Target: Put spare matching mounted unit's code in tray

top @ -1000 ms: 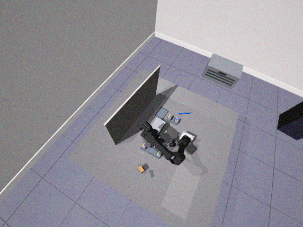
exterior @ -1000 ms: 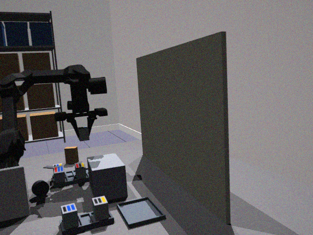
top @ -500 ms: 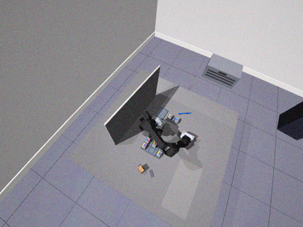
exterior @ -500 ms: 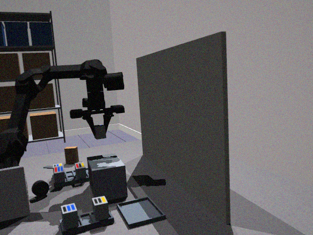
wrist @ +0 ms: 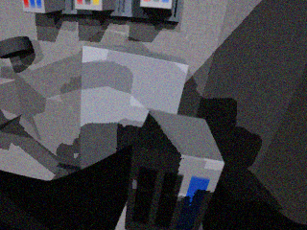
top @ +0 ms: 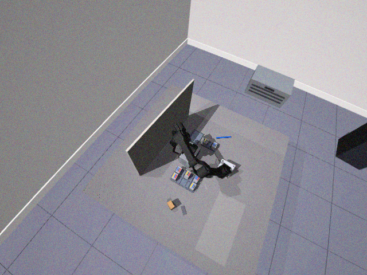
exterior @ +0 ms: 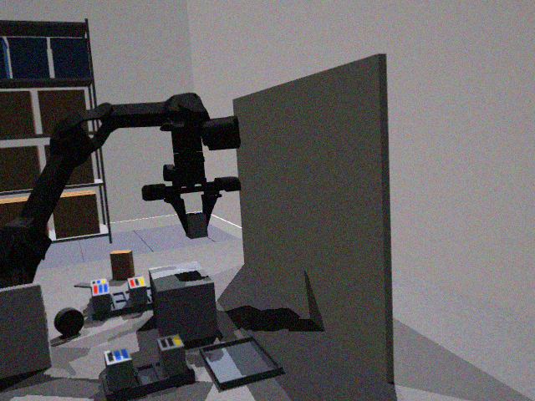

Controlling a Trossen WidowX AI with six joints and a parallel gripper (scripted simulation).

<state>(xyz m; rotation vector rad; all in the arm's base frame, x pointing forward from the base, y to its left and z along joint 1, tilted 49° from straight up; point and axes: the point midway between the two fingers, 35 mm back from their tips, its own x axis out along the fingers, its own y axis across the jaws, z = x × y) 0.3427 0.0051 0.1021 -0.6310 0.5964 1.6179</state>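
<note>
Now: gripper tip 230 mm to the left of the shallow tray, 170 mm above it and 10 mm short of it. Round my gripper tip: mounted unit 120 mm below, 50 mm behind, 30 mm to the right; orange box 360 mm to the left, 150 mm behind, 140 mm below; tall grey-green panel 190 mm ahead, 50 mm above, 30 mm to the right.
</note>
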